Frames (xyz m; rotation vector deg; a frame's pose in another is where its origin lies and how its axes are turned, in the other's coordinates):
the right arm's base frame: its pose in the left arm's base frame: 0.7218 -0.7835 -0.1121 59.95 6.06 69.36
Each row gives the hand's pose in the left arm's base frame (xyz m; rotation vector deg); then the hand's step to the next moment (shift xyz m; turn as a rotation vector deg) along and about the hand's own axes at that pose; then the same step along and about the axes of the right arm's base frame.
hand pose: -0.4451 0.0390 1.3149 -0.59 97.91 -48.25
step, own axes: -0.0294 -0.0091 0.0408 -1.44 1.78 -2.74
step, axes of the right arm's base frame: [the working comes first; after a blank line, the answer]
step, axes of the left arm's base frame: 0.0406 -0.0155 0.0269 -1.13 3.36 0.46

0.0160 -0.0095 0.0476 2.43 1.03 -2.41
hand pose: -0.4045 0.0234 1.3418 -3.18 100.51 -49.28
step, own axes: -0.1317 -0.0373 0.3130 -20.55 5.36 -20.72
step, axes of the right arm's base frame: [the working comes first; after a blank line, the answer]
step, axes of the left arm's base frame: 0.3011 -0.1306 0.0947 -7.93 23.73 15.94

0.0601 -0.1435 0.3041 22.79 16.18 -9.95
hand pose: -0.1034 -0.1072 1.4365 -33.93 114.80 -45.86
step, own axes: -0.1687 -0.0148 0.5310 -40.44 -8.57 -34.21
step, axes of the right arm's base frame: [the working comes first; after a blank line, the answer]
step, axes of the left arm's base frame: 0.5418 -0.0628 -0.1147 -8.02 31.68 42.56

0.1195 -0.4636 0.2853 40.89 34.74 0.01
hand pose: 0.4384 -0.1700 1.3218 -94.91 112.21 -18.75
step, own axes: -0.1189 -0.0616 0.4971 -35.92 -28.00 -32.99
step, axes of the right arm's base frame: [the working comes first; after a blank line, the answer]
step, axes of the left arm's base frame: 0.3351 0.1815 -0.3461 8.38 23.41 50.44

0.1281 -0.4866 -0.1089 44.45 28.88 18.79
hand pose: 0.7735 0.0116 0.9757 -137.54 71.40 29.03
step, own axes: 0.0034 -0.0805 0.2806 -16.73 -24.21 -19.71
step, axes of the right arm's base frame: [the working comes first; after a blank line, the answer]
step, axes of the left arm's base frame: 0.0302 0.1784 -0.2291 13.77 14.69 29.14

0.0534 -0.1877 -0.2171 30.24 10.30 15.29
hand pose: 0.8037 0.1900 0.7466 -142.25 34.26 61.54
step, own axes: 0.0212 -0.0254 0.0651 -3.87 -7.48 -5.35
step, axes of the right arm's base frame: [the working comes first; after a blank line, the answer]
step, axes of the left arm's base frame: -0.0124 0.0481 -0.0535 4.62 4.60 7.55

0.0097 -0.0302 -0.0658 8.90 1.90 4.09
